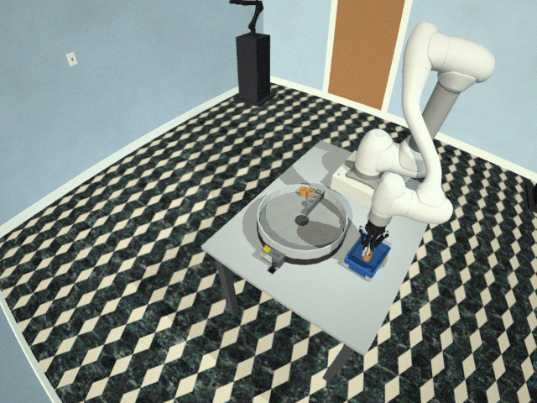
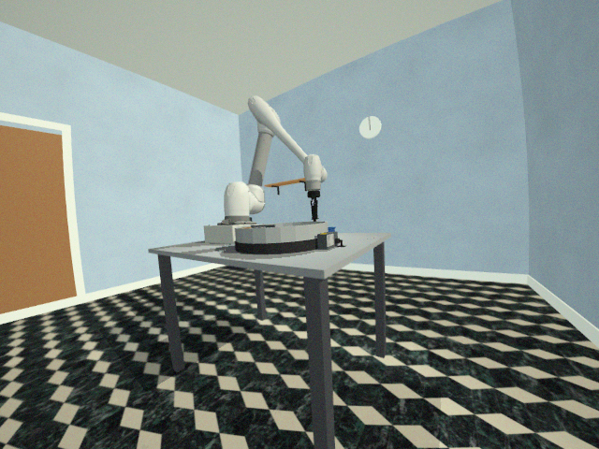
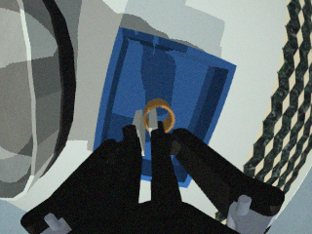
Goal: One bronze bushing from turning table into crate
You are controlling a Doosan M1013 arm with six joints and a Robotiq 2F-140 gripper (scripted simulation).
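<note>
Right now the blue crate is 5 cm below my hand and 1 cm to the left of it. Round my hand: turning table: 33 cm to the right, 2 cm below, 1 cm behind.
</note>
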